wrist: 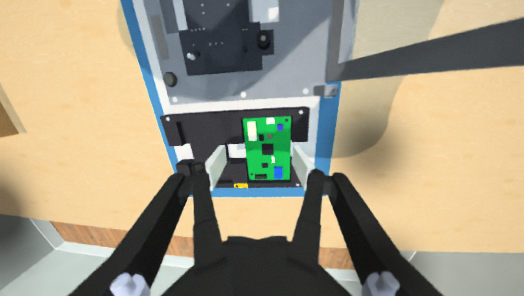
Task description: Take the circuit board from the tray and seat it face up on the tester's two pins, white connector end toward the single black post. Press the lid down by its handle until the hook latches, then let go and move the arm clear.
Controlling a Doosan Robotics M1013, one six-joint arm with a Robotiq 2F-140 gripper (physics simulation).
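Places are measured from the arm's base along level axes (x back, y right, z up), in millimetres.
Pixels of known places: gripper, fingertip midpoint: (pixel 259 154).
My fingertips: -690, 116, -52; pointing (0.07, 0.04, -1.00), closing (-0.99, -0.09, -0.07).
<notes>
For each thing: its top centre in the pictures, then the offset to it from my fingertips, as dx, dy, dz. "spot": a spot on its surface instead. Level surfaces: height alone.
- green circuit board, middle of its top: (pixel 267 153) -13, +6, -18
- black tray, surface spot: (pixel 210 125) spot: +81, -27, -28
- grey tester, surface spot: (pixel 295 60) spot: -29, -117, +14
- black nest, surface spot: (pixel 225 55) spot: +42, -114, +23
- lid frame, surface spot: (pixel 435 50) spot: -70, -108, +116
- wooden table, its level: dz -46
- small hinge block, surface spot: (pixel 330 90) spot: -58, -91, +50
The green circuit board (pixel 255 156) lies face up in the right part of the black tray (pixel 210 125), its long white connector (pixel 251 131) near the end facing the tester. My gripper (pixel 259 154) is open and empty, with its pale fingertips on either side of the board. The right fingertip is close to the board's right edge; the left one has a wider gap over the tray. Contact and fingertip height cannot be told. The grey tester (pixel 295 60) is partly in view at the top, with a black nest (pixel 225 55). The lid frame (pixel 435 50) stands open at the right.
A blue border (pixel 327 125) runs around the tester and tray on the wooden table (pixel 425 200). A small hinge block (pixel 330 90) sits at the tester's lower right corner. A brown object (pixel 7 120) shows at the left edge. The table's front edge lies below the tray.
</notes>
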